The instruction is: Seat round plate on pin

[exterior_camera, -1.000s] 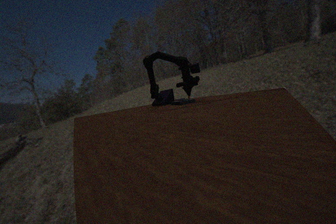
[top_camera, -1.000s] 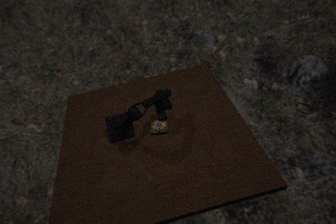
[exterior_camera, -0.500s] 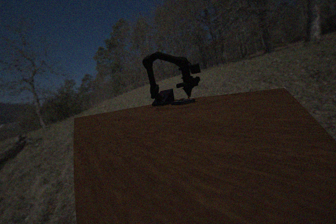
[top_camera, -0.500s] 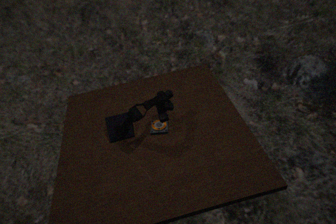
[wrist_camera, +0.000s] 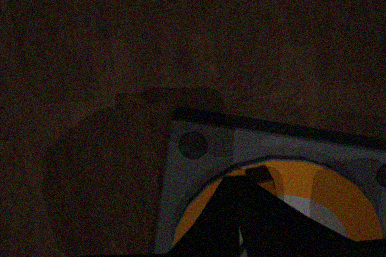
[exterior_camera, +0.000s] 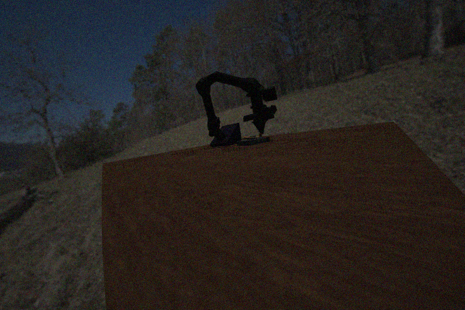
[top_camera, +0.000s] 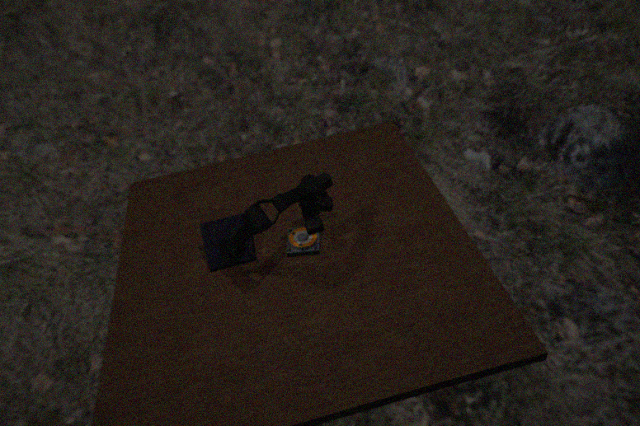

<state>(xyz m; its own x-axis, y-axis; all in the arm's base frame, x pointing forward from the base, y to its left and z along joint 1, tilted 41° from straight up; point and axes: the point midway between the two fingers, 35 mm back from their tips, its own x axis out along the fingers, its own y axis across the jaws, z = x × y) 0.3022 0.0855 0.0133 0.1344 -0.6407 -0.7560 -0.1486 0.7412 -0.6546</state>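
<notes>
The base is 4 cm behind my gripper tip, 3 cm to the right of it and 2 cm below it.
</notes>
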